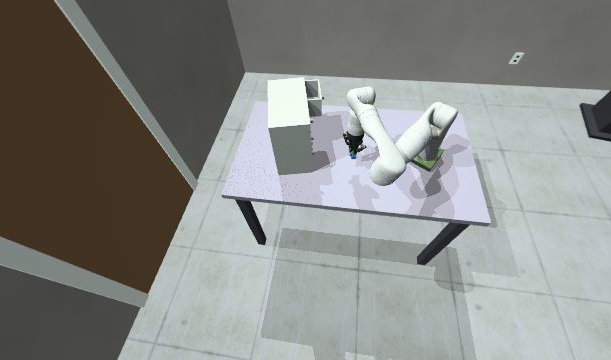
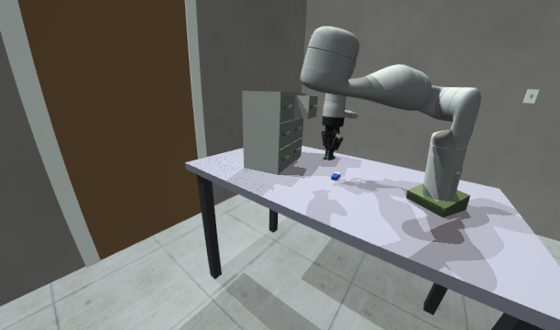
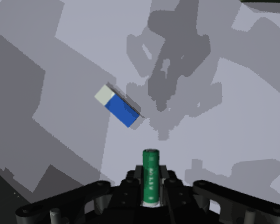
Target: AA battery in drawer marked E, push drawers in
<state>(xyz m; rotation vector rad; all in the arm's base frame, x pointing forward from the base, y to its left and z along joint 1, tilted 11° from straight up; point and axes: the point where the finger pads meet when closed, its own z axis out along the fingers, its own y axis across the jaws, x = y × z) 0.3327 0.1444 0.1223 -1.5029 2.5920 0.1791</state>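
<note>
The blue block is 110 mm below my hand, 90 mm to the right of it and 10 mm ahead of it. Round my hand: drawer: 280 mm ahead, 130 mm above, 110 mm to the right; green AA battery: 10 mm below.
</note>
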